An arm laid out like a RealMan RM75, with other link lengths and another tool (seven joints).
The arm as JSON. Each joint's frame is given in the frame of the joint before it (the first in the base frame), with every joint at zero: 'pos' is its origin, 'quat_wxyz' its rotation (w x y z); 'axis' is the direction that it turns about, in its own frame. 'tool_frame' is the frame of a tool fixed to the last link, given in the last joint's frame.
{
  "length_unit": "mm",
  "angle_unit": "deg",
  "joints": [
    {
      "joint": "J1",
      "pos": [
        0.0,
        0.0,
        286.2
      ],
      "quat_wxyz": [
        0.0,
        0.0,
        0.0,
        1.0
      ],
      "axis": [
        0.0,
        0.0,
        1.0
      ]
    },
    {
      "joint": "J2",
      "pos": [
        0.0,
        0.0,
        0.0
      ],
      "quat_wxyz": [
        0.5,
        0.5,
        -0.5,
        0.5
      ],
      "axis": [
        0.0,
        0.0,
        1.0
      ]
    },
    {
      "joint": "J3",
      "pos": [
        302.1,
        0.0,
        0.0
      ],
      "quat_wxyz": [
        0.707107,
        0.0,
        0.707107,
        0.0
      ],
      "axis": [
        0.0,
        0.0,
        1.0
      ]
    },
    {
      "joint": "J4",
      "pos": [
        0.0,
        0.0,
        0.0
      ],
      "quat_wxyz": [
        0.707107,
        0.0,
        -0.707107,
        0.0
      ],
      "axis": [
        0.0,
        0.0,
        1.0
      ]
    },
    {
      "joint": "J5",
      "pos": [
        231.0,
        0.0,
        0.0
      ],
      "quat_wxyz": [
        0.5,
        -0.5,
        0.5,
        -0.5
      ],
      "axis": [
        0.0,
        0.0,
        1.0
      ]
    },
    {
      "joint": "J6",
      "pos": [
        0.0,
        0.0,
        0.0
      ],
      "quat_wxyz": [
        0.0,
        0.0,
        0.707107,
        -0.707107
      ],
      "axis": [
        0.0,
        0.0,
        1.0
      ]
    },
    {
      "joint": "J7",
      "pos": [
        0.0,
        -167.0,
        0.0
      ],
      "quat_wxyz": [
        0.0,
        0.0,
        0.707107,
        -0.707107
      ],
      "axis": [
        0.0,
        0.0,
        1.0
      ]
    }
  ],
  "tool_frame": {
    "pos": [
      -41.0,
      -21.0,
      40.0
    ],
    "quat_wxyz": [
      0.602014,
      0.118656,
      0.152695,
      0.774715
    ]
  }
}
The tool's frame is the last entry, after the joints.
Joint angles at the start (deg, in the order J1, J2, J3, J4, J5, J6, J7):
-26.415, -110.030, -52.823, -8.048, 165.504, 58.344, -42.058
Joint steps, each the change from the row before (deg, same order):
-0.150, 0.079, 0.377, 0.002, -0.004, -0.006, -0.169
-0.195, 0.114, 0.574, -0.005, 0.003, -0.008, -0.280
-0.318, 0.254, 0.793, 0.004, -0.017, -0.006, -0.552
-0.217, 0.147, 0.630, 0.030, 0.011, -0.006, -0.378
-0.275, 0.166, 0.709, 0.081, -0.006, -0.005, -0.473
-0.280, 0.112, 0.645, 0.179, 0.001, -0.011, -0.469
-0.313, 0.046, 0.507, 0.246, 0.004, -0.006, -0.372
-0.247, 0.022, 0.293, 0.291, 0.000, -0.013, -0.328
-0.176, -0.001, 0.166, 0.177, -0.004, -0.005, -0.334
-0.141, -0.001, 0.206, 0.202, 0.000, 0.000, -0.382
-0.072, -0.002, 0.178, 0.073, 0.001, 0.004, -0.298
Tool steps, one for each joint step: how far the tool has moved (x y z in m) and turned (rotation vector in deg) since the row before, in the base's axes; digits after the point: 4 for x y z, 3 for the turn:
0.0009, 0.0004, -0.0005, -0.304, 0.085, -0.188
0.0011, 0.0004, -0.0009, -0.476, 0.106, -0.251
0.0013, 0.0012, -0.0002, -0.622, 0.091, -0.294
0.0009, 0.0005, -0.0007, -0.527, 0.111, -0.212
0.0009, 0.0007, -0.0006, -0.582, 0.113, -0.200
0.0005, 0.0006, -0.0007, -0.548, 0.121, -0.108
0.0007, 0.0009, -0.0008, -0.441, 0.133, -0.102
0.0000, 0.0008, -0.0001, -0.257, 0.090, 0.051
0.0002, 0.0007, -0.0001, -0.170, -0.077, 0.081
-0.0002, 0.0004, -0.0001, -0.209, -0.080, 0.142
0.0001, 0.0001, -0.0003, -0.187, -0.116, 0.080

